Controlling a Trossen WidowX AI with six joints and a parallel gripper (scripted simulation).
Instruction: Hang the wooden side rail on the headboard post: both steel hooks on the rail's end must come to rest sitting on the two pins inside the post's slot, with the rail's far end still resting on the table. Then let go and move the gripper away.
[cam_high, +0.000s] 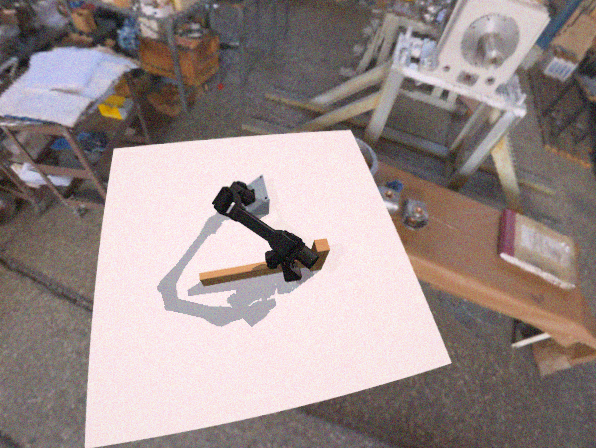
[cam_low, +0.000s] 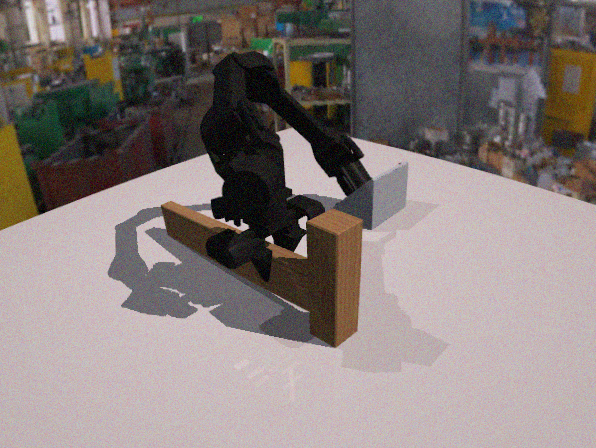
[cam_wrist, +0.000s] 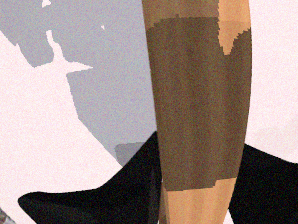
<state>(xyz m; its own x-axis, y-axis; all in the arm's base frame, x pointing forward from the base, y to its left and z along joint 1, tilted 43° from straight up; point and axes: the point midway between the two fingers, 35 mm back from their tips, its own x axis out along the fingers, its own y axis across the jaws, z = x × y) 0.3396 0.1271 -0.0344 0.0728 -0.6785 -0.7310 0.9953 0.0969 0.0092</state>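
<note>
The wooden headboard post lies 1 cm behind my gripper tip, 12 cm to the left of it and 4 cm above it.
</note>
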